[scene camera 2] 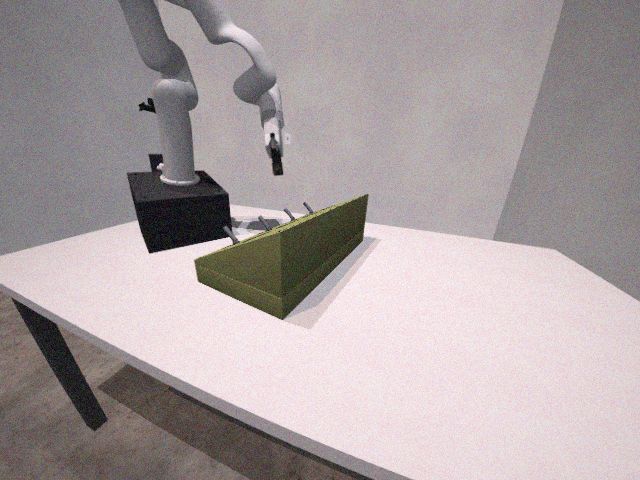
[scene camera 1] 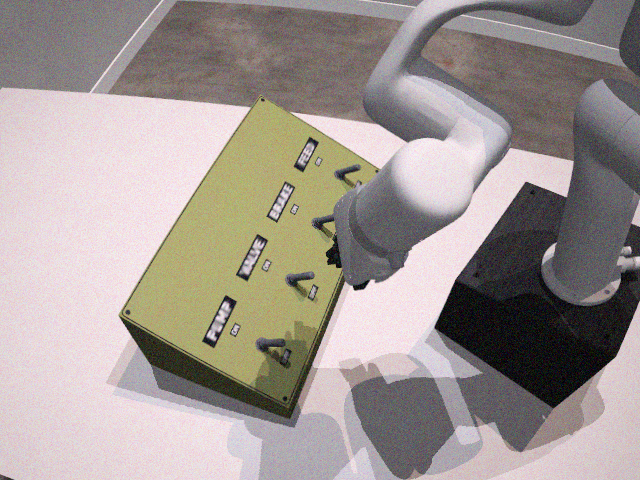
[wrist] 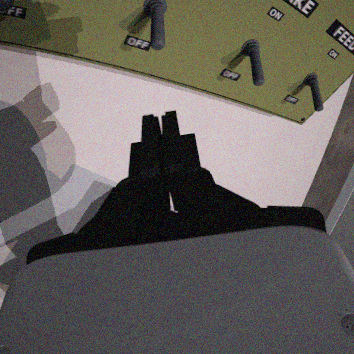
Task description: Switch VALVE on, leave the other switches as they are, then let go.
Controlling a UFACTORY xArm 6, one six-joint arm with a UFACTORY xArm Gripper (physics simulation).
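Pixels of known places: gripper, fingertip midpoint: (scene camera 2: 278,174) (scene camera 1: 337,257) (wrist: 164,135); arm's base, origin of the base link: (scene camera 2: 180,179) (scene camera 1: 580,272).
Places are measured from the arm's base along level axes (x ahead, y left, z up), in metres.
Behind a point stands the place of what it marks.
The VALVE switch (scene camera 1: 299,277) @[x 0.423, y -0.027, z -0.081 m] (scene camera 2: 289,214) @[x 0.423, y -0.036, z -0.084 m] (wrist: 157,27) @[x 0.418, y -0.028, z -0.075 m] is a grey lever on the sloping olive panel (scene camera 1: 196,232) @[x 0.584, y -0.070, z -0.033 m] (scene camera 2: 323,242) @[x 0.567, y -0.235, z -0.088 m] (wrist: 200,82) @[x 0.355, y -0.105, z -0.131 m]. It leans toward its OFF label, away from ON. The PUMP lever (scene camera 1: 270,343) @[x 0.458, y 0.087, z -0.079 m], the BRAKE lever (scene camera 1: 323,222) @[x 0.390, y -0.141, z -0.088 m] (wrist: 255,62) @[x 0.387, y -0.142, z -0.081 m] and the FEED lever (scene camera 1: 347,171) @[x 0.350, y -0.255, z -0.084 m] (wrist: 315,92) @[x 0.350, y -0.255, z -0.082 m] also lean to the OFF side. My black gripper (scene camera 1: 332,254) @[x 0.370, y 0.011, z 0.034 m] (scene camera 2: 277,172) @[x 0.370, y 0.011, z 0.034 m] (wrist: 164,135) @[x 0.370, y 0.011, z 0.034 m] is shut and empty. It hangs above the panel's lower edge, apart from the levers. In the wrist view, its fingertips point toward the VALVE lever from below.
The panel stands on a white table (scene camera 1: 67,206) @[x 0.934, y -0.243, z -0.195 m] (scene camera 2: 439,320) @[x 0.825, y -0.318, z -0.196 m]. The black base block (scene camera 1: 496,330) @[x 0.118, y 0.051, z -0.091 m] (scene camera 2: 183,222) @[x 0.099, y -0.129, z -0.116 m] of the arm stands beyond the panel's low side. In scene camera 1, the arm's wrist passes over the panel's low edge near BRAKE.
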